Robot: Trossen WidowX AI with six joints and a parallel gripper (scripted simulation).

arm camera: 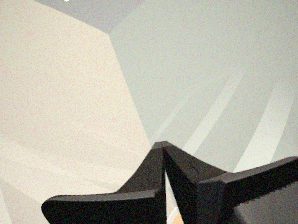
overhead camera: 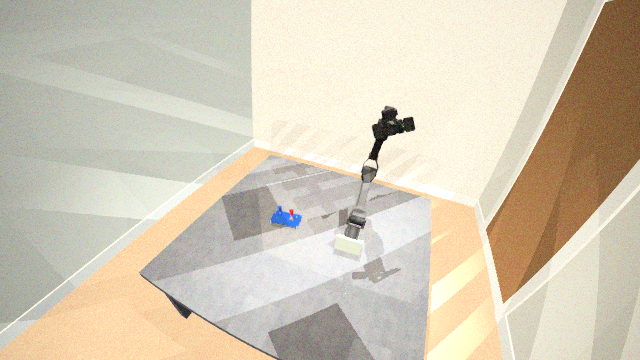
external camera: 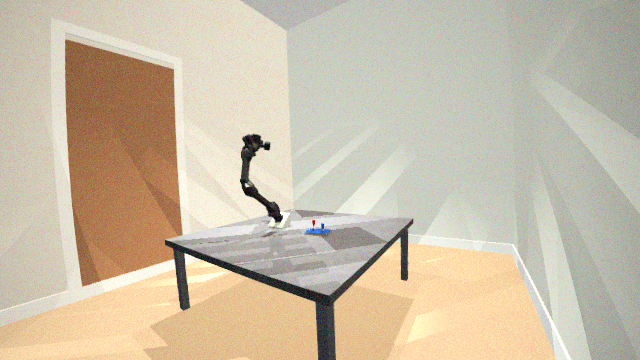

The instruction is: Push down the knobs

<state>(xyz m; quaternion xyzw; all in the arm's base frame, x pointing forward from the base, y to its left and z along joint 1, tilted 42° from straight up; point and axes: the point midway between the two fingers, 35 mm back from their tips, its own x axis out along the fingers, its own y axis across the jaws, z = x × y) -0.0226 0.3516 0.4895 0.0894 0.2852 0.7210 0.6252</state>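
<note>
Now: the red knob 60 cm below my gripper tip, 44 cm ahead of it and 5 cm to the right of it. The rest, counted from my gripper tip: blue knob (61 cm below, 52 cm ahead, 7 cm to the right).
</note>
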